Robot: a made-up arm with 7 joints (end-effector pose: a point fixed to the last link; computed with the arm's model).
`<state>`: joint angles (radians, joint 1 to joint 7).
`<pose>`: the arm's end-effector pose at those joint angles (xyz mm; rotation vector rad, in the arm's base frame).
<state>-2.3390 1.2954 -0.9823 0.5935 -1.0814 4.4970 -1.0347</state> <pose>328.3 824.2 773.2 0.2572 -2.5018 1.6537</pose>
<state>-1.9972 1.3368 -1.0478 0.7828 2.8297 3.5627 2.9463</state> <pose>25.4 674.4 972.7 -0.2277 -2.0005 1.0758</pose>
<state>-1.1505 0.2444 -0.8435 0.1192 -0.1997 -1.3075 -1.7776</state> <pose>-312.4 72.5 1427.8 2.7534 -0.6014 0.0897</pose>
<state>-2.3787 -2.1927 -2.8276 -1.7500 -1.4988 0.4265 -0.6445</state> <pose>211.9 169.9 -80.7 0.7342 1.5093 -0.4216</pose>
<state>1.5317 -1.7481 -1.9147 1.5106 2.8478 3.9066 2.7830</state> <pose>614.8 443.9 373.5 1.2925 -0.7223 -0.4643</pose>
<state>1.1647 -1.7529 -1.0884 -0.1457 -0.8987 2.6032 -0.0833</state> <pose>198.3 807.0 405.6 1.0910 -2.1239 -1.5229</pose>
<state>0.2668 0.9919 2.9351 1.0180 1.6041 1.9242 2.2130</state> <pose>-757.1 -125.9 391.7 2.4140 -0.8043 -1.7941</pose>
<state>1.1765 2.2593 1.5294 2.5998 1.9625 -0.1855 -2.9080</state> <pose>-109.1 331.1 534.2 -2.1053 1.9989 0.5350</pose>
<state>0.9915 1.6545 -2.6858 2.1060 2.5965 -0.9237 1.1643</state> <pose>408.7 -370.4 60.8 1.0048 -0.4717 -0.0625</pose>
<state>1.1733 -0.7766 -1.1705 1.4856 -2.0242 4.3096 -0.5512</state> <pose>717.8 335.0 786.4 0.6557 -1.6820 -0.8317</pose>
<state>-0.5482 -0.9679 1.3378 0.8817 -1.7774 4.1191 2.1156</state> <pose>708.7 -217.4 905.1 0.0791 -1.3748 -0.2629</pose>
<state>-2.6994 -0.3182 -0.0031 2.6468 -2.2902 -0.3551 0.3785</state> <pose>-370.1 -192.8 223.8 1.4235 -0.7757 -2.6362</pose>
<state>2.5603 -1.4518 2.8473 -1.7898 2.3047 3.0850 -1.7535</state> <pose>-164.8 505.4 167.7 1.7865 -1.0650 -1.1151</pose>
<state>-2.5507 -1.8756 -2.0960 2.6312 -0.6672 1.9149 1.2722</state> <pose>-344.4 369.8 670.0 -0.6589 -1.3735 -2.1202</pose>
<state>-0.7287 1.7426 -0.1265 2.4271 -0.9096 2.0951 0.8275</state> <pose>-210.1 93.1 971.8 0.5345 0.1964 2.4650</pose>
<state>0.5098 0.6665 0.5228 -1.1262 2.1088 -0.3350 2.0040</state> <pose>-685.0 -629.7 702.0 -1.2379 -2.0334 -0.6522</pose>
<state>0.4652 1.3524 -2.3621 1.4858 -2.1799 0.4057 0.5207</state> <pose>-255.3 -892.3 247.8 1.8616 -1.5293 -0.8162</pose>
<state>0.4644 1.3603 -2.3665 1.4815 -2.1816 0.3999 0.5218</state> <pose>-258.5 -890.8 241.0 1.8603 -1.5351 -0.8280</pose>
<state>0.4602 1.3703 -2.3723 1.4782 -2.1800 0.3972 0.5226</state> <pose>-264.1 -887.4 231.9 1.8626 -1.5477 -0.8378</pose>
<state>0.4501 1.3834 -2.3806 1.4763 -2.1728 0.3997 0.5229</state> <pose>-273.9 -881.0 219.3 1.8698 -1.5720 -0.8446</pose>
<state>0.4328 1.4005 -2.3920 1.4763 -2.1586 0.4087 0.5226</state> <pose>-288.6 -870.4 202.1 1.8831 -1.6112 -0.8469</pose>
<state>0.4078 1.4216 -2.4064 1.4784 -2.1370 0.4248 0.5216</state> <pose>-307.7 -855.2 180.6 1.9016 -1.6669 -0.8428</pose>
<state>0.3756 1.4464 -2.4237 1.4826 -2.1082 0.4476 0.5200</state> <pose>-330.1 -835.1 155.3 1.9234 -1.7394 -0.8308</pose>
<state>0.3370 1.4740 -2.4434 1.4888 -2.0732 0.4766 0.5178</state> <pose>-354.5 -810.1 127.2 1.9453 -1.8276 -0.8093</pose>
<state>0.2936 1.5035 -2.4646 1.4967 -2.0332 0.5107 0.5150</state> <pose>-379.0 -781.1 97.8 1.9641 -1.9290 -0.7767</pose>
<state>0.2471 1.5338 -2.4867 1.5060 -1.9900 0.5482 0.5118</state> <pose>-402.1 -749.1 68.1 1.9765 -2.0399 -0.7334</pose>
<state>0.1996 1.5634 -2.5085 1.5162 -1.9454 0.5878 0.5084</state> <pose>-422.5 -715.8 39.9 1.9796 -2.1553 -0.6797</pose>
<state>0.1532 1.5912 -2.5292 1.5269 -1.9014 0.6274 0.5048</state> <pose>-439.5 -682.8 14.3 1.9730 -2.2690 -0.6186</pose>
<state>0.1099 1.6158 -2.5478 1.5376 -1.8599 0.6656 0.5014</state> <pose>-453.0 -651.9 -7.7 1.9569 -2.3754 -0.5534</pose>
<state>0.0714 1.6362 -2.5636 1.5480 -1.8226 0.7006 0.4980</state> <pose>-463.2 -624.7 -25.5 -1.8945 2.4179 0.4787</pose>
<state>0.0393 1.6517 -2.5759 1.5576 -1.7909 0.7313 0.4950</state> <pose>-470.7 -602.5 -38.6 -1.8270 2.4360 0.4103</pose>
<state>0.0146 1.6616 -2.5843 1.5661 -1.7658 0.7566 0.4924</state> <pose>-476.1 -585.9 -46.9 -1.7754 2.4514 0.3554</pose>
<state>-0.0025 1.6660 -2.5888 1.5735 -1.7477 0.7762 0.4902</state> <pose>-480.0 -575.3 -50.5 -1.7410 2.4639 0.3143</pose>
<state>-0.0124 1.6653 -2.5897 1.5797 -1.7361 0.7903 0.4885</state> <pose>-482.8 -570.1 -50.1 -1.7230 2.4738 0.2860</pose>
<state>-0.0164 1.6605 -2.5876 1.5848 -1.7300 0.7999 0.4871</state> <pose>-484.9 -569.3 -46.3 -1.7191 2.4816 0.2680</pose>
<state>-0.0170 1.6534 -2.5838 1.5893 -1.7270 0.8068 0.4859</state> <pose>-486.5 -571.2 -40.7 -1.7232 2.4879 0.2560</pose>
